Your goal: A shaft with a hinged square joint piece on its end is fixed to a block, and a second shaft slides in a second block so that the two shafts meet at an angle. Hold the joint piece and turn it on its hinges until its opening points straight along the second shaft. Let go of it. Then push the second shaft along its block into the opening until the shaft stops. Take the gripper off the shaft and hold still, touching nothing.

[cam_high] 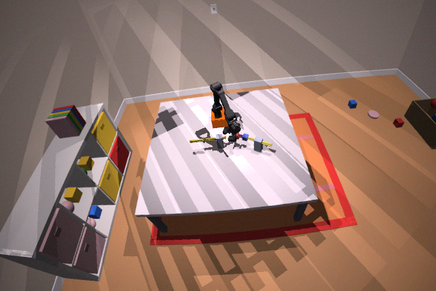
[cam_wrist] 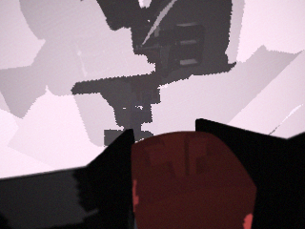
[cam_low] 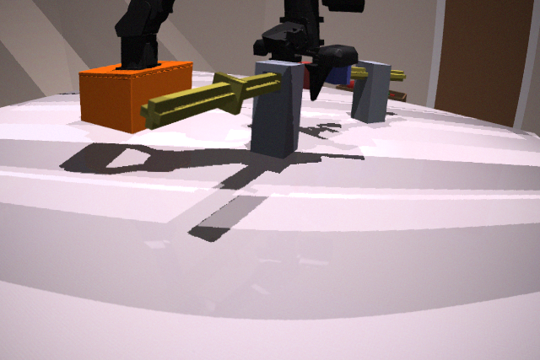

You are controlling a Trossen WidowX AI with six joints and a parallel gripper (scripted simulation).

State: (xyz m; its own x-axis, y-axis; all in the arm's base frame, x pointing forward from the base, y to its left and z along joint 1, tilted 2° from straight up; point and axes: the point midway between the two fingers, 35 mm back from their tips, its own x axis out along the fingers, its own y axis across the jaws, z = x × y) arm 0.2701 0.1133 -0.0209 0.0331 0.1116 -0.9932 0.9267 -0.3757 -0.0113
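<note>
The red joint piece lies 10 mm to the left of my gripper tip and 40 mm above it.
</note>
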